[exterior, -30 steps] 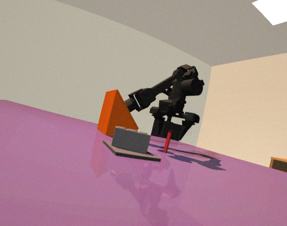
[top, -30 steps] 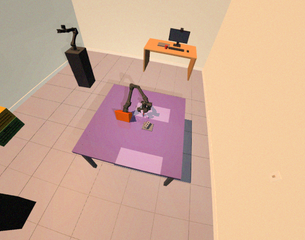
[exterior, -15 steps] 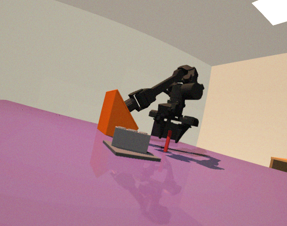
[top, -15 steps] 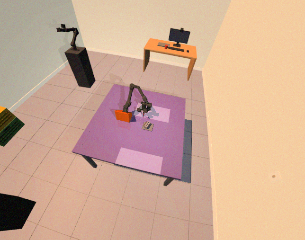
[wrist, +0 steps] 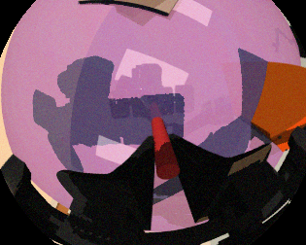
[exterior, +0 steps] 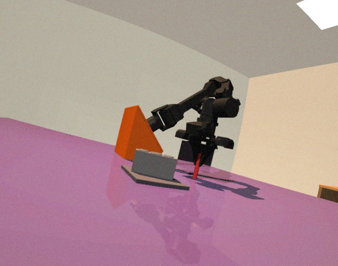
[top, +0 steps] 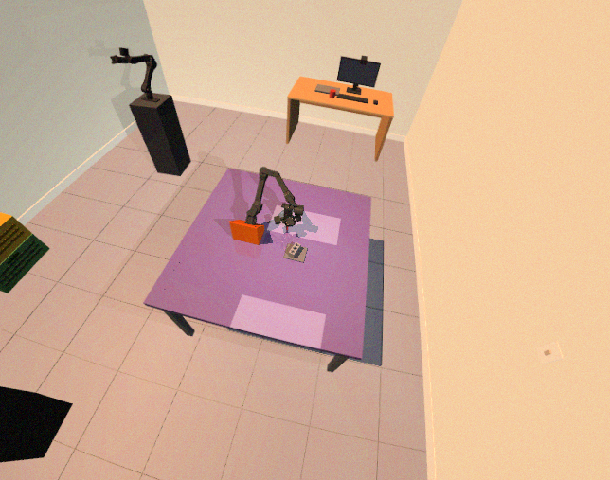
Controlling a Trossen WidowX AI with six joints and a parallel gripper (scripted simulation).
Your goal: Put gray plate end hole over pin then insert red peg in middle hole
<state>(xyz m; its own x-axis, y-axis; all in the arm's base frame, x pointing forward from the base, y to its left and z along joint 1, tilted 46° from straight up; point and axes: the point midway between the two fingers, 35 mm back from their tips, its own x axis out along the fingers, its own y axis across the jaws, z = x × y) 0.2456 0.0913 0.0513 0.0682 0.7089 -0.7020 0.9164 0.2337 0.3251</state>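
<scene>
My gripper tip is 19 cm to the left of the gray plate, 9 cm short of it and 1 cm below it. Round my gripper tip: base (18 cm to the right, 10 cm ahead, 3 cm below); then red peg (right at my gripper tip).
</scene>
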